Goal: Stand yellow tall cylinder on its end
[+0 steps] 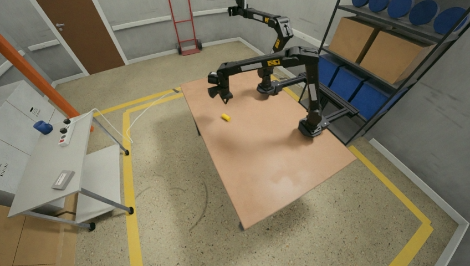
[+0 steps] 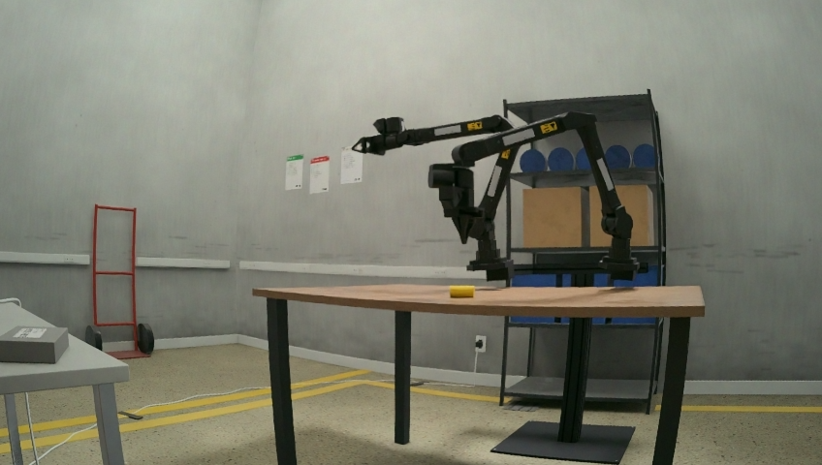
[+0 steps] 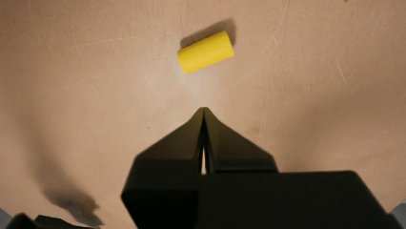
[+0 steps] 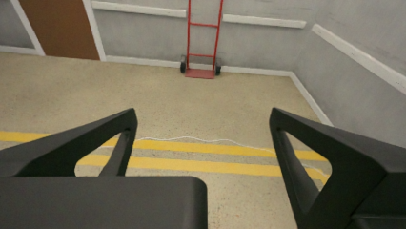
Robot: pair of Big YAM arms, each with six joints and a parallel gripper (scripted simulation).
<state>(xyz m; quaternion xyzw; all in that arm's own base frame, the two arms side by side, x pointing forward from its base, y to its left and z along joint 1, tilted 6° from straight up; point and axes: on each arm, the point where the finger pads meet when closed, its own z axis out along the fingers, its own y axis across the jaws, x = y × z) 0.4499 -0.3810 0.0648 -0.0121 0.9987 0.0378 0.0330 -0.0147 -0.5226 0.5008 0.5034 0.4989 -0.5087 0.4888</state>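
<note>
The yellow tall cylinder lies 14 cm below my left hand.
</note>
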